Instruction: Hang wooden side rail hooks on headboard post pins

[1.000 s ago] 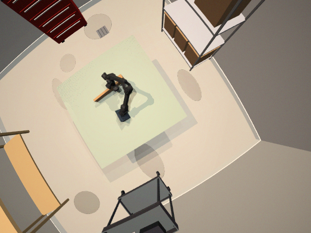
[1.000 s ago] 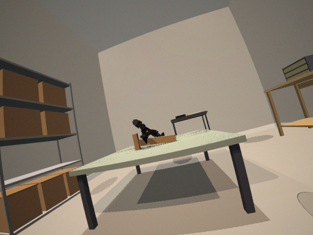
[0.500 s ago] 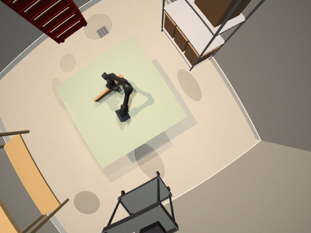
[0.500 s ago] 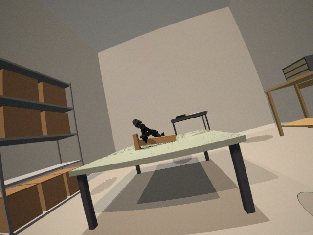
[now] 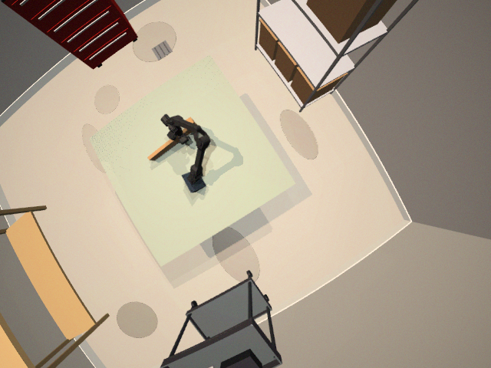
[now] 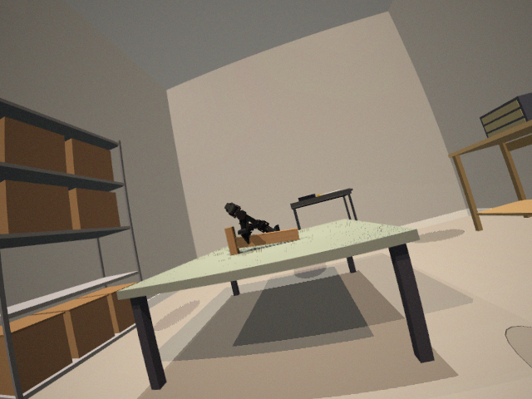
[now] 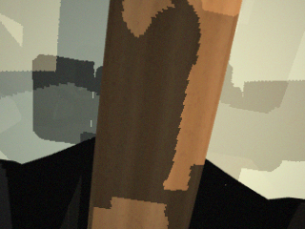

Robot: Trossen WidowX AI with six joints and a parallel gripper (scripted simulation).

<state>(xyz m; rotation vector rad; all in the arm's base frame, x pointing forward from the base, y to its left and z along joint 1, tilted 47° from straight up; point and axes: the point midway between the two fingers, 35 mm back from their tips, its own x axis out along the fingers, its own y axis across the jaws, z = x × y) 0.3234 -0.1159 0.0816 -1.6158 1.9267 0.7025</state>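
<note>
Now: the headboard post 11 cm to the right of my gripper tip, 4 cm above it and 1 cm behind it.
</note>
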